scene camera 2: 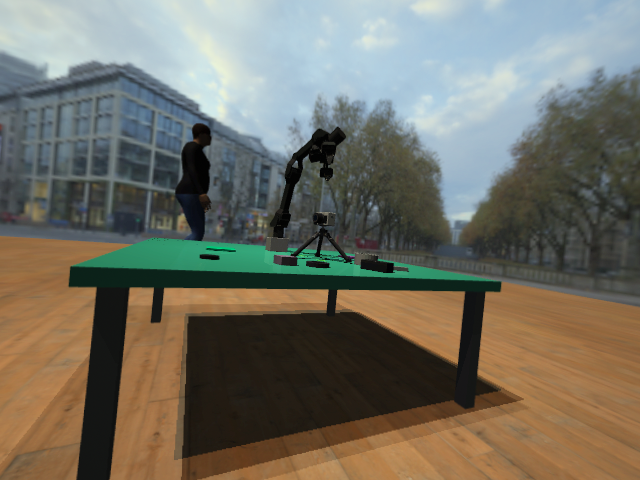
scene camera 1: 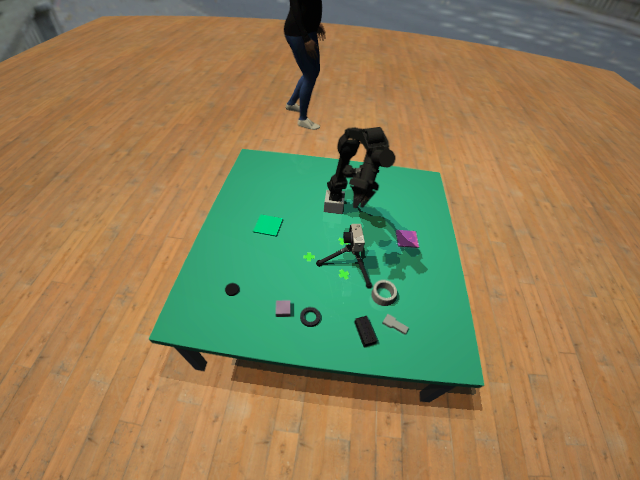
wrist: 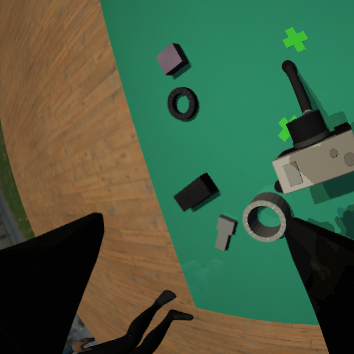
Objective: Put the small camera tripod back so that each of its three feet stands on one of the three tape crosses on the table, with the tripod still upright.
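Seen in the pictures: gripper, fingertip midpoint: [scene camera 2: 328,172] [scene camera 1: 358,207] [wrist: 199,226]; arm's base, origin of the base link: [scene camera 2: 278,237] [scene camera 1: 335,196].
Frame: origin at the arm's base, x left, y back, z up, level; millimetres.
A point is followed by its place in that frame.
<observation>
The small tripod [scene camera 1: 363,268] {x 174, y -422, z -5 mm} [scene camera 2: 321,231] {x 106, y -367, z 54 mm} [wrist: 298,91] {x 34, y -375, z -1 mm} stands upright, with a silver-and-black camera [scene camera 1: 357,238] {x 122, y -387, z 144 mm} [scene camera 2: 325,218] {x 108, y -394, z 113 mm} [wrist: 320,161] {x 119, y -352, z 142 mm} on top. In scene camera 1, one foot is right of the left green cross [scene camera 1: 309,256] {x -73, y -353, z -74 mm}, and another is right of and below the front cross [scene camera 1: 343,274] {x 95, y -422, z -74 mm} [wrist: 285,130] {x 100, y -429, z -74 mm}; both are off the crosses. The back cross [scene camera 1: 341,241] is partly hidden behind the camera, and the third foot is hidden. Another cross [wrist: 295,39] {x -73, y -354, z -74 mm} lies beyond a foot in the wrist view. My gripper [scene camera 1: 359,205] {x 100, y -395, z 317 mm} [scene camera 2: 326,178] {x 100, y -395, z 317 mm} [wrist: 199,226] {x 100, y -395, z 317 mm} is open and empty, above and behind the camera.
A grey ring [scene camera 1: 384,292] {x 285, y -464, z -68 mm} [wrist: 266,220] lies near the right foot. A black block [scene camera 1: 366,331] {x 211, y -690, z -41 mm}, grey piece [scene camera 1: 395,323] {x 329, y -628, z -60 mm}, black ring [scene camera 1: 310,316] {x -1, y -636, z -70 mm}, mauve block [scene camera 1: 283,308] {x -126, y -649, z -47 mm} and black disc [scene camera 1: 232,289] {x -361, y -596, z -65 mm} lie nearer the front. Green [scene camera 1: 268,225] {x -308, y -210, z -65 mm} and magenta [scene camera 1: 407,238] {x 390, y -153, z -65 mm} squares lie at the sides.
</observation>
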